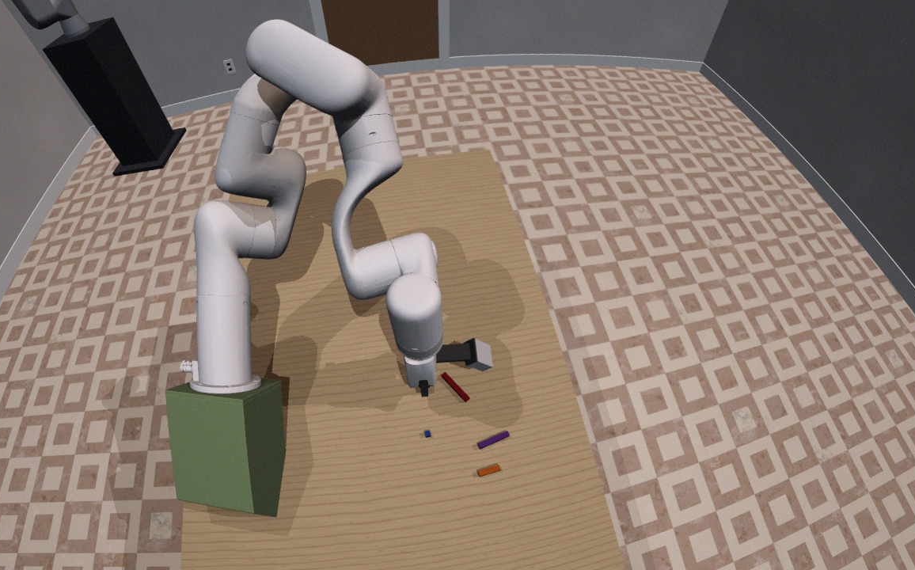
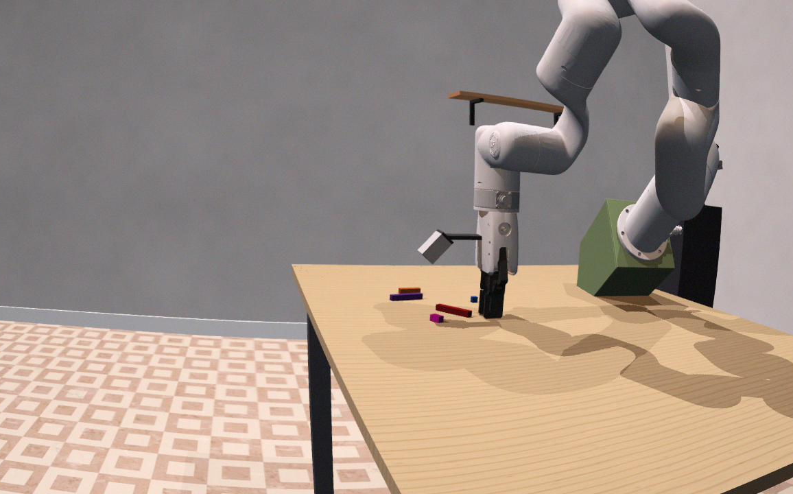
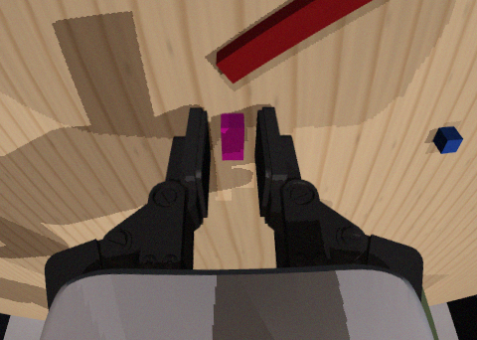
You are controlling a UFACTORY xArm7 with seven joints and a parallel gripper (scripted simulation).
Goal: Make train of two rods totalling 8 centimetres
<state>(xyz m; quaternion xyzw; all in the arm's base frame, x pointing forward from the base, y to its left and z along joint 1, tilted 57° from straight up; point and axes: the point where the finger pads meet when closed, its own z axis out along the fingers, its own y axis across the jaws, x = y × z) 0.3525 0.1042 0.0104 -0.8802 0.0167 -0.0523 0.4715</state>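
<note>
The magenta rod is 20 mm below my hand. Also, from my hand: small blue rod: 120 mm to the right, 20 mm below; then purple rod: 120 mm ahead, 130 mm to the right, 20 mm below; then red rod: 60 mm ahead, 20 mm to the right, 20 mm below.
</note>
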